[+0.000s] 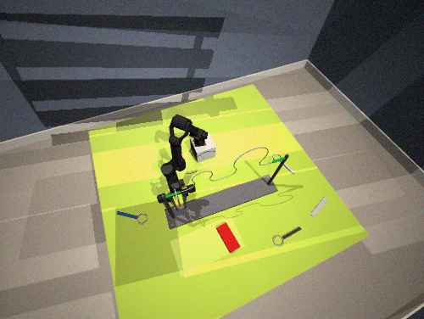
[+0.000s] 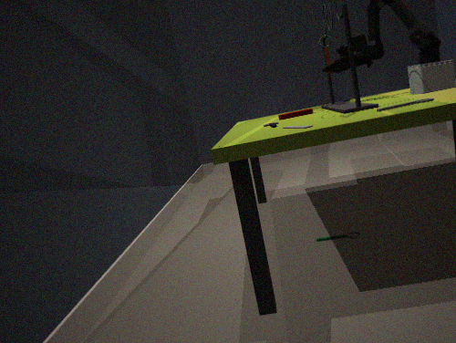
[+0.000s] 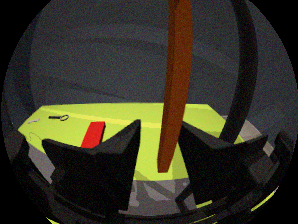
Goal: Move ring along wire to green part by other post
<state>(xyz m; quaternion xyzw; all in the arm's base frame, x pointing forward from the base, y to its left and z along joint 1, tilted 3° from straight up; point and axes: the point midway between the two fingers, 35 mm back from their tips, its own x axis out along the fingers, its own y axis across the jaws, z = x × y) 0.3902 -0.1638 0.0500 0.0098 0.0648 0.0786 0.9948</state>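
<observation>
Now: the orange-handled ring 3 cm behind my gripper tip, 1 cm to the right of it and 8 cm above it. Also, from my gripper tip: blue-handled ring (6 cm behind, 27 cm to the right, 18 cm below); red block (14 cm ahead, 21 cm to the left, 17 cm below); dark-handled ring (19 cm ahead, 51 cm to the left, 18 cm below).
</observation>
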